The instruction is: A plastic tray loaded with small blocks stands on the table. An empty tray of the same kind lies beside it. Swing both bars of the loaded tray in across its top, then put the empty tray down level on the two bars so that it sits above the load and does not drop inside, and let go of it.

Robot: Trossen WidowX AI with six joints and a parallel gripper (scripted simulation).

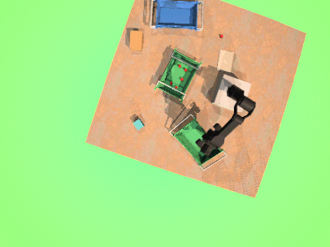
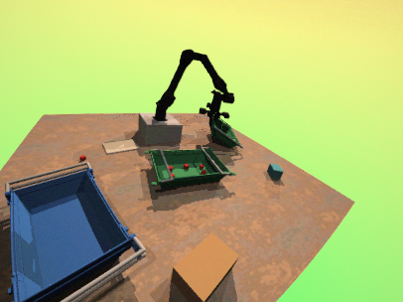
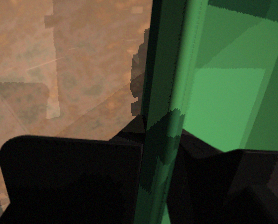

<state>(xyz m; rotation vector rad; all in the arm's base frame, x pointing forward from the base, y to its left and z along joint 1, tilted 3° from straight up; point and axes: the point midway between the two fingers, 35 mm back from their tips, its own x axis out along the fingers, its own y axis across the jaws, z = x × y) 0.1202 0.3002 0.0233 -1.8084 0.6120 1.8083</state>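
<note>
My gripper tip is 70 mm to the right of the green tray and 50 mm short of it. From my gripper tip the other things lie so: beige flat plate 530 mm to the right, 80 mm below, 70 mm behind; then teal cube 460 mm ahead, 60 mm below, 10 mm to the left; then red block 700 mm to the right, 70 mm below, 20 mm behind.
</note>
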